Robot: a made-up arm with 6 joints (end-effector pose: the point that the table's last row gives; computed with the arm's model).
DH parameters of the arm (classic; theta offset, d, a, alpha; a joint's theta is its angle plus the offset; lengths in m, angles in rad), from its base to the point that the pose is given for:
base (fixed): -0.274 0 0.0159 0
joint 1: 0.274 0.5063 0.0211 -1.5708
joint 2: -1.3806 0 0.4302 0
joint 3: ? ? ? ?
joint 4: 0 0.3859 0.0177 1.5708
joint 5: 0 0.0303 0.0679 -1.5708
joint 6: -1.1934 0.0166 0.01 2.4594
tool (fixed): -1.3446 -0.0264 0 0
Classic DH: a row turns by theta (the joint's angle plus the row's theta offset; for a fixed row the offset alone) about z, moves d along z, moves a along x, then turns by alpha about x.
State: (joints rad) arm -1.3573 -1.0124 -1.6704 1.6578 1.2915 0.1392
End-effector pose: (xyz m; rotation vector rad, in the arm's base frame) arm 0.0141 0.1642 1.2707 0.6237 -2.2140 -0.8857
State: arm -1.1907 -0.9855 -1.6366 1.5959 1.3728 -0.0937
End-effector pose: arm 0.0065 0.1364 1.2713 0.5952 -2.1652 -0.6219
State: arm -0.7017 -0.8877 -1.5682 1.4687 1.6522 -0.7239
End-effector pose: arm 0.0294 0.0801 1.2609 0.7786 -1.9440 0.2624
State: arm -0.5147 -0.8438 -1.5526 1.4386 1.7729 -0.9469
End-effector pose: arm 0.0470 0.0735 1.2528 0.9380 -1.8331 0.6216
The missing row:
joint 3: 1.3806 0.0433 0.0629 -1.5708
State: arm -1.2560 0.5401 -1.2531 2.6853 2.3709 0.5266
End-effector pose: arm 0.2779 -0.6393 0.5986 2.5889 -0.3590 -1.3700
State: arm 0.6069 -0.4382 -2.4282 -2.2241 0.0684 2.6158
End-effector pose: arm -0.0140 0.0805 1.3358 -1.4290 2.4047 0.7575
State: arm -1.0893 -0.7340 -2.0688 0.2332 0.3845 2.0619
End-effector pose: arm -0.0282 0.1670 1.3342 -1.2387 1.7958 1.6024
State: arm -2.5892 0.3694 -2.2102 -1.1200 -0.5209 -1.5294
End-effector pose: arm -0.4220 -0.4484 1.0304 -1.2327 0.9185 0.8925
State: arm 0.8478 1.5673 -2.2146 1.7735 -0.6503 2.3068
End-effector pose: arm 0.5248 0.5073 0.1585 -0.2316 -0.4697 2.7727
